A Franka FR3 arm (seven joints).
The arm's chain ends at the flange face. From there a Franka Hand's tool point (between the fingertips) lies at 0.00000 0.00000 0.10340 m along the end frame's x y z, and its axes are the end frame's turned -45 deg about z.
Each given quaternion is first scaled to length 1.
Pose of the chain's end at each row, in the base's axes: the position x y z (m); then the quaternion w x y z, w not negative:
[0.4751 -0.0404 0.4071 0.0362 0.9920 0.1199 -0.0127]
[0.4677 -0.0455 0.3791 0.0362 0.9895 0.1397 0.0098]
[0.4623 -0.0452 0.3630 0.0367 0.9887 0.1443 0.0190]
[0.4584 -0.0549 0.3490 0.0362 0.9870 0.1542 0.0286]
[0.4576 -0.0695 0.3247 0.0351 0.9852 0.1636 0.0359]
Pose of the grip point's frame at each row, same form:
[0.4734 -0.0481 0.3040 0.0286 0.8706 0.4904 -0.0256]
[0.4708 -0.0526 0.2760 0.0372 0.8607 0.5077 -0.0048]
[0.4673 -0.0521 0.2600 0.0412 0.8582 0.5117 0.0035]
[0.4654 -0.0614 0.2460 0.0444 0.8528 0.5202 0.0126]
[0.4661 -0.0754 0.2218 0.0462 0.8476 0.5282 0.0197]

